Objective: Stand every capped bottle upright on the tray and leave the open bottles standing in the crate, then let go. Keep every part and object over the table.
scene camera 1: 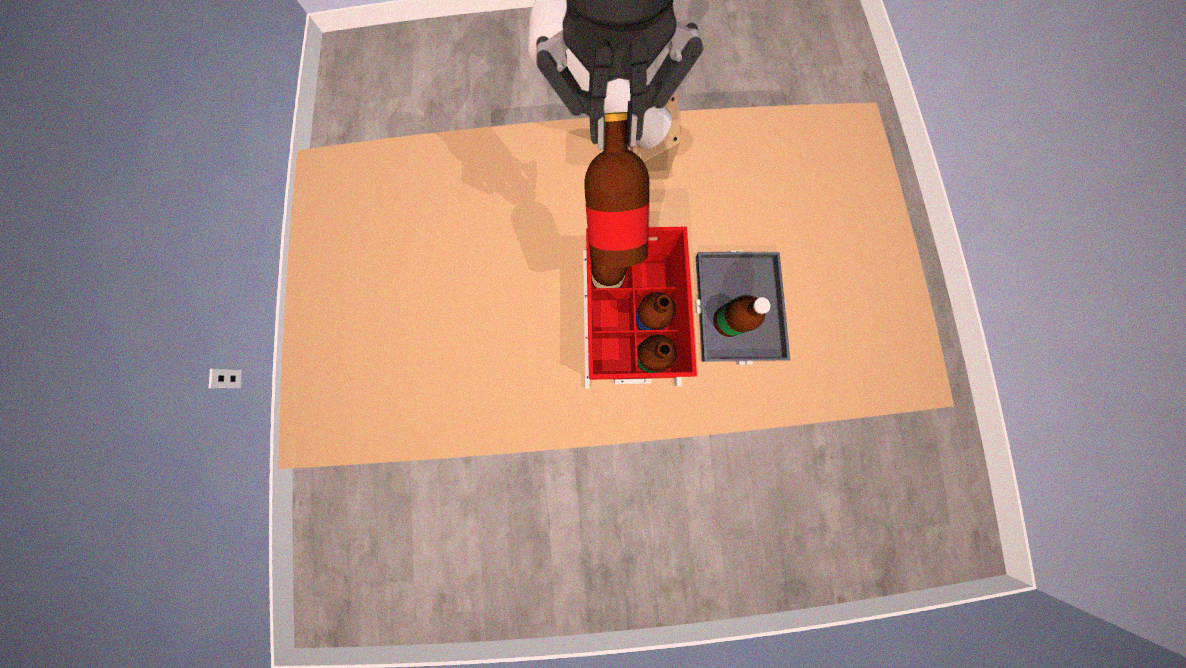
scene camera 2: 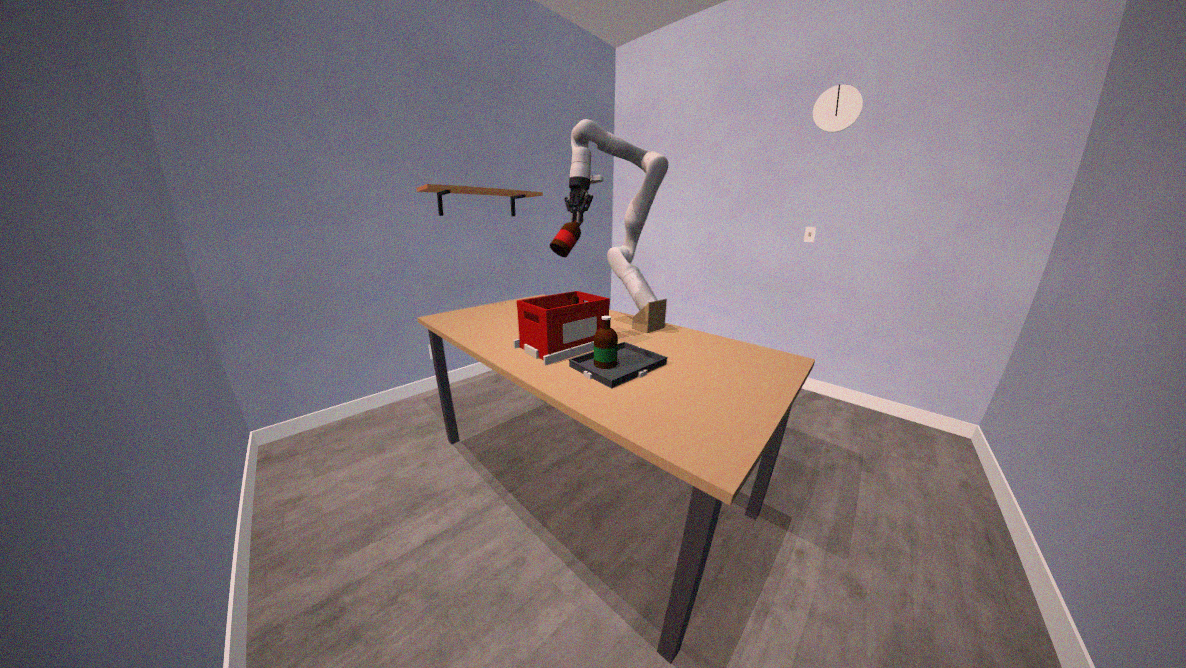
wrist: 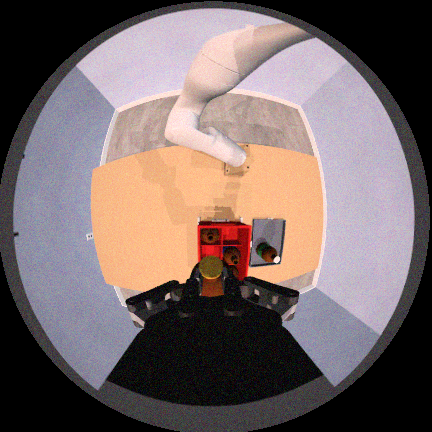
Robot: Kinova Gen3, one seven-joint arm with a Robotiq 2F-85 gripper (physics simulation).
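Seen in the pictures: gripper, fingertip midpoint: (scene camera 1: 615, 142) (scene camera 2: 576, 223) (wrist: 211, 273); arm's base, link origin: (scene camera 1: 653, 128) (scene camera 2: 650, 308) (wrist: 236, 156).
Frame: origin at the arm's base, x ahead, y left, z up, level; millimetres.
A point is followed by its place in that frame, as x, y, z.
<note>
My gripper (scene camera 1: 616, 139) {293, -167, 347} (scene camera 2: 577, 217) {293, -167, 347} (wrist: 211, 273) {293, -167, 347} is shut on the neck of a brown bottle with a red label and gold cap (scene camera 1: 616, 178) {335, -174, 348} (scene camera 2: 566, 238) {372, -142, 295} (wrist: 211, 267) {274, -164, 366}. The bottle hangs tilted, high above the red crate (scene camera 1: 682, 265) {349, -33, 64} (scene camera 2: 535, 331) {542, -127, 0} (wrist: 245, 234) {322, -28, 51}. In the crate stand a blue-label open bottle (scene camera 1: 655, 311) {422, -95, 39} (wrist: 232, 255) {401, -86, 39}, a green-label open bottle (scene camera 1: 656, 354) {503, -113, 52} and another brown bottle (scene camera 1: 608, 274) {331, -169, 30} (wrist: 210, 235) {298, -159, 73}, partly hidden by the held one in scene camera 1. A green-label bottle with white cap (scene camera 1: 741, 316) {460, 71, 28} (scene camera 2: 605, 346) {482, 116, -11} (wrist: 267, 252) {430, 75, 23} stands upright on the grey tray (scene camera 1: 722, 269) {329, 109, -84} (scene camera 2: 643, 361) {355, 178, -84} (wrist: 270, 227) {347, 154, -84}.
The tray lies close to the crate's right side in scene camera 1. Pale strips (scene camera 1: 586, 331) {421, -231, -60} (scene camera 2: 569, 351) {477, -35, -67} border the crate on the table (scene camera 1: 431, 290) {253, -575, -90} (scene camera 2: 705, 398) {455, 425, -89} (wrist: 145, 220) {213, -477, -90}. The arm's base block (scene camera 2: 654, 316) {34, 41, -23} is at the back edge. A wall shelf (scene camera 2: 481, 190) is behind.
</note>
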